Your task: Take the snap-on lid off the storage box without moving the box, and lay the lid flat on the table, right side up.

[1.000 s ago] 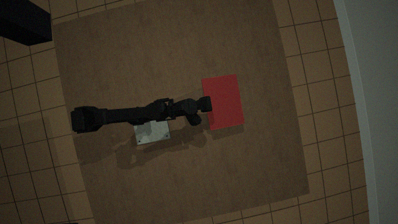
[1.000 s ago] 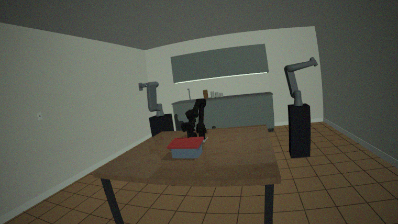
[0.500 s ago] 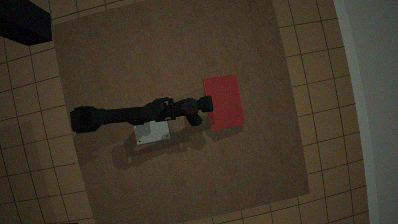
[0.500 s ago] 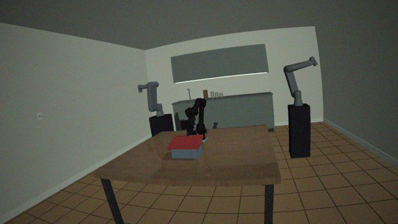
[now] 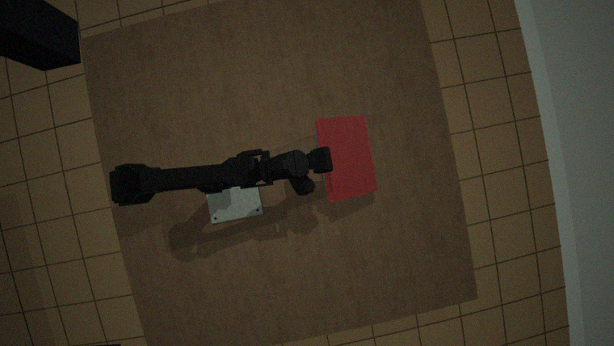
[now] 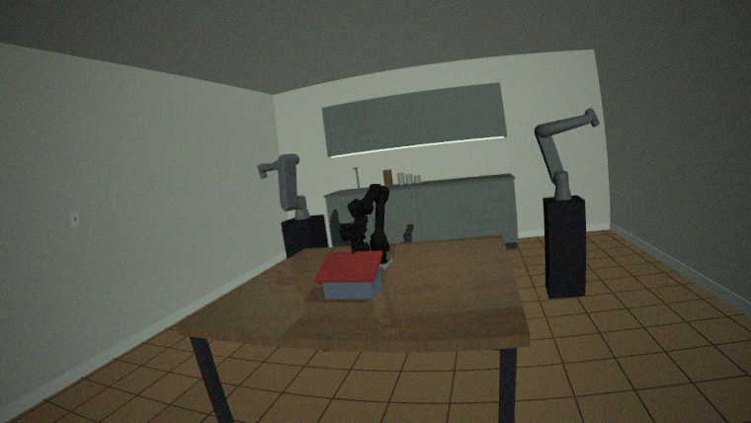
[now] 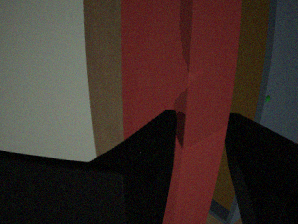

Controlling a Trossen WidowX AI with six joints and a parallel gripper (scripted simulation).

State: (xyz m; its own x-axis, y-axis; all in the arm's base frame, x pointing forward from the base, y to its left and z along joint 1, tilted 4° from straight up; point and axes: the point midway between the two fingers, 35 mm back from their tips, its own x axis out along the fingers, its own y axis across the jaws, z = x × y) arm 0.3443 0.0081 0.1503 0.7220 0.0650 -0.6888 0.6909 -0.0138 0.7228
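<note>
Right now the red lid is 70 mm ahead of my gripper tip and 30 mm below it. Also, from my gripper tip: storage box: 100 mm below, 60 mm ahead.
</note>
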